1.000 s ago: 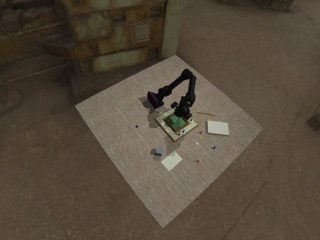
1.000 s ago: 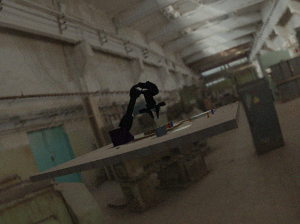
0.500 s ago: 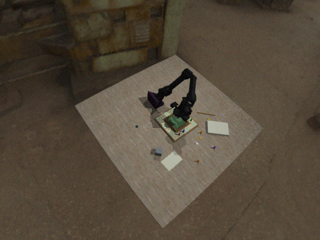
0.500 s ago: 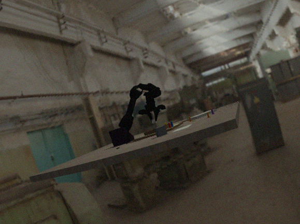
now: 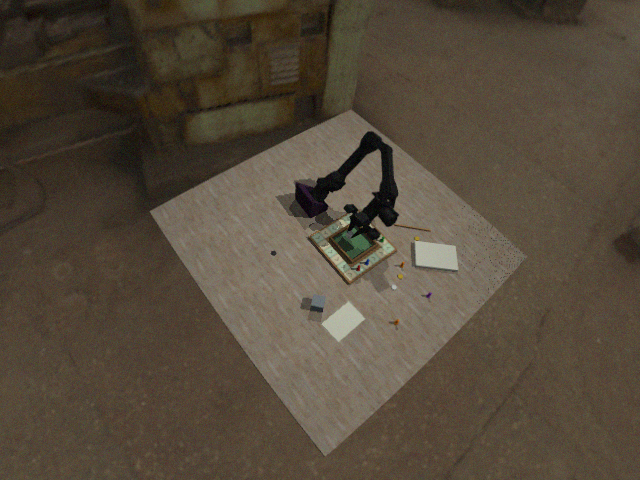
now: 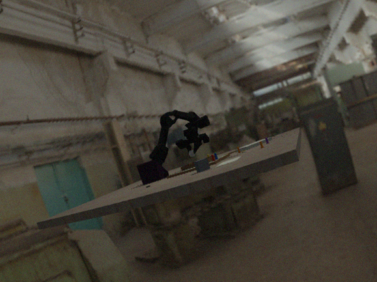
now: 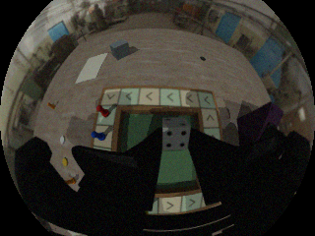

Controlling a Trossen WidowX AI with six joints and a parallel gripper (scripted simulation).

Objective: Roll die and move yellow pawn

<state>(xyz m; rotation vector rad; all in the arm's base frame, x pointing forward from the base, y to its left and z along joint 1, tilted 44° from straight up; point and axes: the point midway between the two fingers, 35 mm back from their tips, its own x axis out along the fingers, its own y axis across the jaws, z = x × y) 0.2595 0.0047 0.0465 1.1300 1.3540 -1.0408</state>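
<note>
My gripper tip is now 20 mm short of the yellow pawn, 140 mm to the right of it and 50 mm above it. From my gripper tip the other things lie so: blue pawn (120 mm ahead, 20 mm to the left, 50 mm below); green felt tray (10 mm ahead, 30 mm to the left, 80 mm below); grey-white die (right at my gripper tip).
</note>
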